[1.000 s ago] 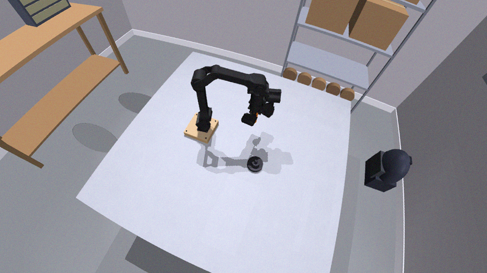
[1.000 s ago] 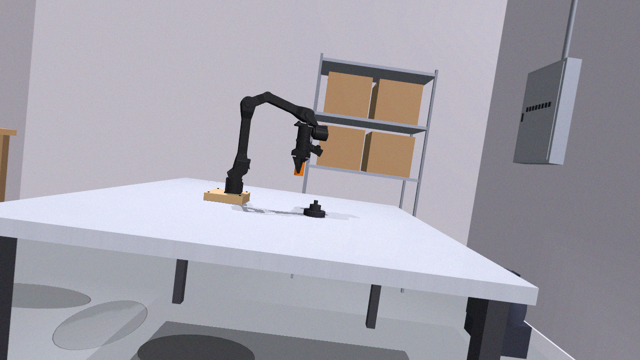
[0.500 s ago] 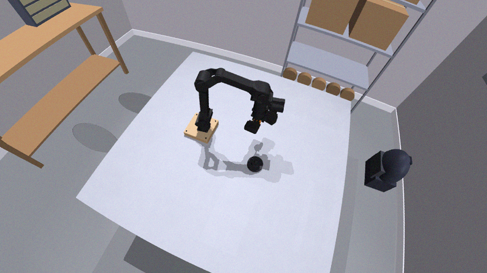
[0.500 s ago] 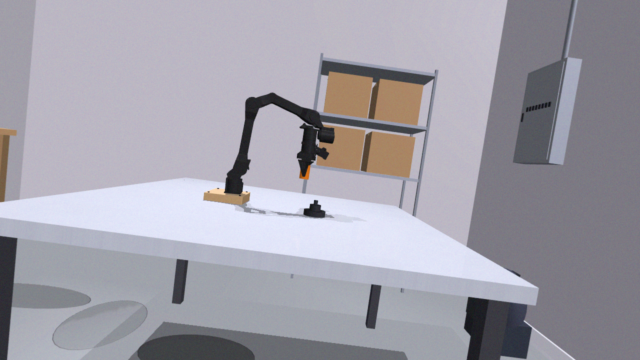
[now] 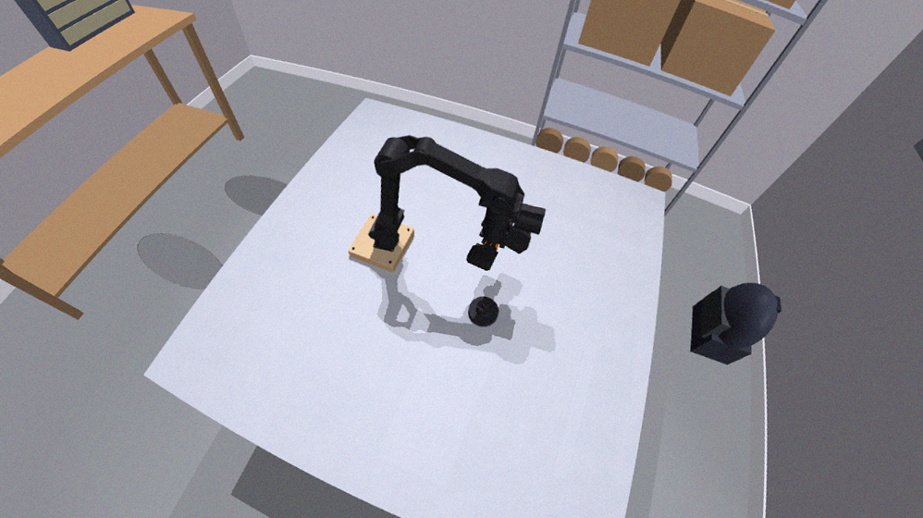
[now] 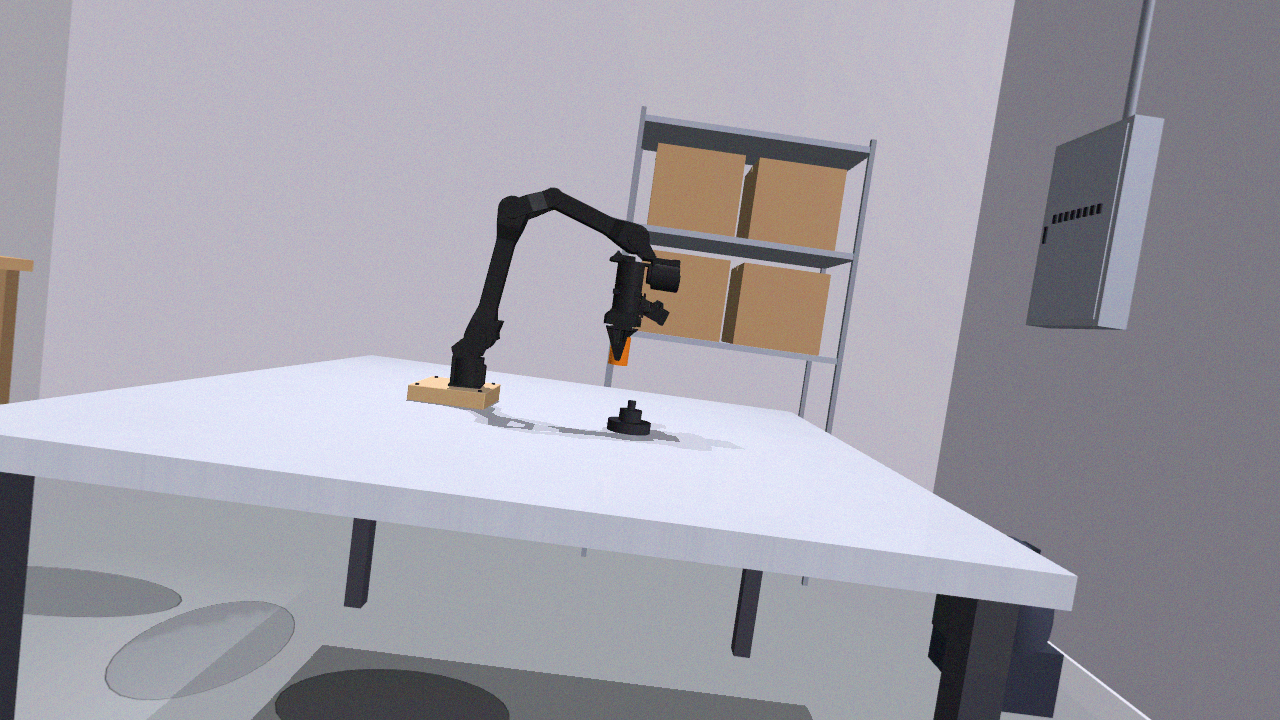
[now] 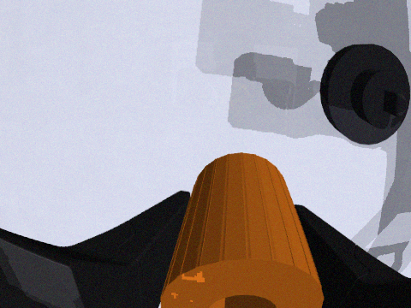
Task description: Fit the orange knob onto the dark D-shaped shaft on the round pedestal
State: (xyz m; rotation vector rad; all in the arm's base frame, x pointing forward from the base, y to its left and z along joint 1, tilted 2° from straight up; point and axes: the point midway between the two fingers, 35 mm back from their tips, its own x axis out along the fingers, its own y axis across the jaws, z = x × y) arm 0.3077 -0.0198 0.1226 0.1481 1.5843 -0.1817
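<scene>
My gripper tip is now 2 cm short of the dark round pedestal, 12 cm to the left of it and 10 cm above it. Round my gripper tip: orange knob (2 cm above).
</scene>
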